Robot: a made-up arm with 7 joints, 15 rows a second.
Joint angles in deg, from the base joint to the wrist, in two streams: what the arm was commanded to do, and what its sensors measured. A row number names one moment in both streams.
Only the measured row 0 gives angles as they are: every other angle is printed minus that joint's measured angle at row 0.
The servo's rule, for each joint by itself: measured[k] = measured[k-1] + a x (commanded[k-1-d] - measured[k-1]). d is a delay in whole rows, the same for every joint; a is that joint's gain. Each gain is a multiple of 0.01, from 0.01 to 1. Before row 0 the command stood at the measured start. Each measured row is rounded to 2 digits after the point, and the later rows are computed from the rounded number. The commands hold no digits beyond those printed.
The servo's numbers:
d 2
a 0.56 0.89 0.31 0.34 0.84 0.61 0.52
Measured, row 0:
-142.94 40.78 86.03 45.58 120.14 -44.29 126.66
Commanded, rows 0 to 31:
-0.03 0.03 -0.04 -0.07 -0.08 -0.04 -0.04
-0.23 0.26 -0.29 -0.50 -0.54 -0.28 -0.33
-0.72 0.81 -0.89 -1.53 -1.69 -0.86 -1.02
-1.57 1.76 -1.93 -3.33 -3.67 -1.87 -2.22
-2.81 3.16 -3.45 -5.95 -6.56 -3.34 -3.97
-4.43 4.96 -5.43 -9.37 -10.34 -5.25 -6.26
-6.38 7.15 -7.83 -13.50 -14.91 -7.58 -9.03
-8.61 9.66 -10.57 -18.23 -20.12 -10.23 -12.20
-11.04 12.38 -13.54 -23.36 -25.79 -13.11 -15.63
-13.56 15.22 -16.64 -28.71 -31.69 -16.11 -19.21
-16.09 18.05 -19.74 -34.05 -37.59 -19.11 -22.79
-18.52 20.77 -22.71 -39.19 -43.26 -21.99 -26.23
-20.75 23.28 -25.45 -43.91 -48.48 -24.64 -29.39
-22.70 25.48 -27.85 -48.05 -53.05 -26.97 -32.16
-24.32 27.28 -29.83 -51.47 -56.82 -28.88 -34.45
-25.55 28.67 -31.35 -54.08 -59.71 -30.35 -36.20
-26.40 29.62 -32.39 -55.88 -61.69 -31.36 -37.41
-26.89 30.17 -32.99 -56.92 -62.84 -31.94 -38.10
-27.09 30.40 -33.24 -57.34 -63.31 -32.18 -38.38
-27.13 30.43 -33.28 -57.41 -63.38 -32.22 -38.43
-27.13 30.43 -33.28 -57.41 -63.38 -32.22 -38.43
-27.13 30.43 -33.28 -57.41 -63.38 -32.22 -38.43
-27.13 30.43 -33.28 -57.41 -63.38 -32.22 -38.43
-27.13 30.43 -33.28 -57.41 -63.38 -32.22 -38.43
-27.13 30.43 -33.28 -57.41 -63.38 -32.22 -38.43
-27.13 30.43 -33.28 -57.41 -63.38 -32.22 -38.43
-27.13 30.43 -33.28 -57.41 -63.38 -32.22 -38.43
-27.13 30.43 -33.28 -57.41 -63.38 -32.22 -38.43
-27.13 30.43 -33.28 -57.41 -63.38 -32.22 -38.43
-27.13 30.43 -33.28 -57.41 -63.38 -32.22 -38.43
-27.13 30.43 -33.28 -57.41 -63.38 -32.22 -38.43
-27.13 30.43 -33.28 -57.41 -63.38 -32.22 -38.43
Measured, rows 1 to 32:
0.00 0.00 0.00 0.00 0.00 0.00 0.00
0.00 0.00 0.00 0.00 0.00 0.00 0.00
-0.02 0.03 -0.01 -0.02 -0.07 -0.02 -0.02
-0.14 0.23 -0.10 -0.18 -0.46 -0.18 -0.18
-0.46 0.75 -0.34 -0.64 -1.49 -0.59 -0.62
-1.08 1.65 -0.83 -1.55 -3.32 -1.37 -1.45
-2.05 2.99 -1.64 -3.05 -6.04 -2.57 -2.76
-3.38 4.74 -2.81 -5.20 -9.65 -4.20 -4.58
-5.06 6.88 -4.37 -8.02 -14.07 -6.26 -6.89
-7.05 9.35 -6.29 -11.49 -19.15 -8.68 -9.65
-9.28 12.05 -8.54 -15.53 -24.73 -11.38 -12.76
-11.68 14.87 -11.05 -20.01 -30.58 -14.27 -16.11
-14.15 17.70 -13.74 -24.78 -36.47 -17.22 -19.58
-16.60 20.43 -16.52 -29.68 -42.17 -20.13 -23.04
-18.92 22.97 -19.29 -34.52 -47.47 -22.88 -26.34
-21.04 25.20 -21.94 -39.12 -52.16 -25.37 -29.37
-22.88 27.05 -24.39 -43.32 -56.07 -27.51 -32.01
-24.38 28.49 -26.55 -46.98 -59.13 -29.24 -34.19
-25.51 29.50 -28.36 -50.01 -61.28 -30.53 -35.86
-26.28 30.10 -29.80 -52.36 -62.59 -31.39 -37.02
-26.73 30.37 -30.87 -54.05 -63.19 -31.87 -37.73
-26.95 30.42 -31.62 -55.19 -63.35 -32.08 -38.09
-27.05 30.43 -32.13 -55.94 -63.38 -32.17 -38.27
-27.09 30.43 -32.49 -56.44 -63.38 -32.20 -38.35
-27.11 30.43 -32.73 -56.77 -63.38 -32.21 -38.39
-27.12 30.43 -32.90 -56.99 -63.38 -32.22 -38.41
-27.13 30.43 -33.02 -57.13 -63.38 -32.22 -38.42
-27.13 30.43 -33.10 -57.23 -63.38 -32.22 -38.43
-27.13 30.43 -33.16 -57.29 -63.38 -32.22 -38.43
-27.13 30.43 -33.20 -57.33 -63.38 -32.22 -38.43
-27.13 30.43 -33.22 -57.36 -63.38 -32.22 -38.43
-27.13 30.43 -33.24 -57.38 -63.38 -32.22 -38.43

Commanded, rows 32 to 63:
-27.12 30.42 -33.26 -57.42 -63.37 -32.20 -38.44
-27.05 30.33 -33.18 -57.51 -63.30 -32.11 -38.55
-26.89 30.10 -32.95 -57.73 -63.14 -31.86 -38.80
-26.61 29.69 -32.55 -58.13 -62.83 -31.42 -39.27
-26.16 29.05 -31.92 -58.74 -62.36 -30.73 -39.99
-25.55 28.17 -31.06 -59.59 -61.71 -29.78 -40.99
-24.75 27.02 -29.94 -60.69 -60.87 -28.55 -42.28
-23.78 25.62 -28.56 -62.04 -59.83 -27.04 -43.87
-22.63 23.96 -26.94 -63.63 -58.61 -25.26 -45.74
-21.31 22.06 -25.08 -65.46 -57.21 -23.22 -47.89
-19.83 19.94 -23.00 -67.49 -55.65 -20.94 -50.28
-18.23 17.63 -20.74 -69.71 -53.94 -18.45 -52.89
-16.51 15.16 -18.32 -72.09 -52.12 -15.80 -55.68
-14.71 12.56 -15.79 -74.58 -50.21 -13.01 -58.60
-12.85 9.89 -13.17 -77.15 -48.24 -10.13 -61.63
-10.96 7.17 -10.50 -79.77 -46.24 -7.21 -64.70
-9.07 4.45 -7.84 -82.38 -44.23 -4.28 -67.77
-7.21 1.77 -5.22 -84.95 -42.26 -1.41 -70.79
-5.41 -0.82 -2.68 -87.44 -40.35 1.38 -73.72
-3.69 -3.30 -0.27 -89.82 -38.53 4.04 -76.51
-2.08 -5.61 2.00 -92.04 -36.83 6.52 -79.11
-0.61 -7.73 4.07 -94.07 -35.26 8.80 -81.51
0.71 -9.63 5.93 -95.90 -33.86 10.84 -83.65
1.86 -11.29 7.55 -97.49 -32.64 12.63 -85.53
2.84 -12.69 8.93 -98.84 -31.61 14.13 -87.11
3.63 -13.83 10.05 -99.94 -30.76 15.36 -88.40
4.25 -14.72 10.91 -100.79 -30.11 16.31 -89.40
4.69 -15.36 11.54 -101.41 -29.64 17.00 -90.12
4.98 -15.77 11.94 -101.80 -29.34 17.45 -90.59
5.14 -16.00 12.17 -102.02 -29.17 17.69 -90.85
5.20 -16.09 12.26 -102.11 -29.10 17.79 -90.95
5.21 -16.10 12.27 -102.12 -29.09 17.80 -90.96
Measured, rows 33 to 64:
-27.13 30.43 -33.25 -57.39 -63.38 -32.22 -38.43
-27.13 30.43 -33.26 -57.40 -63.38 -32.22 -38.43
-27.12 30.42 -33.26 -57.41 -63.37 -32.21 -38.44
-27.08 30.34 -33.24 -57.44 -63.31 -32.15 -38.50
-26.97 30.13 -33.15 -57.54 -63.17 -31.97 -38.66
-26.77 29.74 -32.96 -57.74 -62.88 -31.63 -38.98
-26.43 29.13 -32.64 -58.08 -62.44 -31.08 -39.51
-25.94 28.28 -32.15 -58.59 -61.83 -30.29 -40.28
-25.27 27.16 -31.46 -59.30 -61.02 -29.23 -41.32
-24.44 25.79 -30.56 -60.23 -60.02 -27.89 -42.65
-23.43 24.16 -29.44 -61.39 -58.84 -26.29 -44.26
-22.24 22.29 -28.09 -62.77 -57.47 -24.42 -46.15
-20.89 20.20 -26.51 -64.37 -55.94 -22.30 -48.30
-19.40 17.91 -24.72 -66.19 -54.26 -19.95 -50.69
-17.78 15.46 -22.74 -68.20 -52.46 -17.42 -53.28
-16.06 12.88 -20.59 -70.37 -50.57 -14.73 -56.05
-14.26 10.22 -18.29 -72.68 -48.61 -11.92 -58.95
-12.41 7.51 -15.88 -75.09 -46.62 -9.05 -61.94
-10.54 4.79 -13.39 -77.57 -44.61 -6.14 -64.97
-8.68 2.10 -10.86 -80.08 -42.64 -3.25 -68.00
-6.85 -0.50 -8.32 -82.58 -40.72 -0.43 -70.97
-5.08 -2.99 -5.82 -85.04 -38.88 2.30 -73.85
-3.40 -5.32 -3.40 -87.42 -37.16 4.87 -76.59
-1.84 -7.46 -1.08 -89.68 -35.56 7.27 -79.15
-0.41 -9.39 1.09 -91.79 -34.13 9.45 -81.49
0.86 -11.08 3.09 -93.73 -32.88 11.39 -83.59
1.97 -12.51 4.90 -95.47 -31.81 13.06 -85.42
2.90 -13.68 6.50 -96.99 -30.93 14.46 -86.97
3.66 -14.61 7.87 -98.28 -30.24 15.59 -88.23
4.24 -15.28 9.01 -99.34 -29.74 16.45 -89.21
4.65 -15.72 9.92 -100.18 -29.40 17.06 -89.93
4.92 -15.97 10.62 -100.81 -29.21 17.44 -90.41

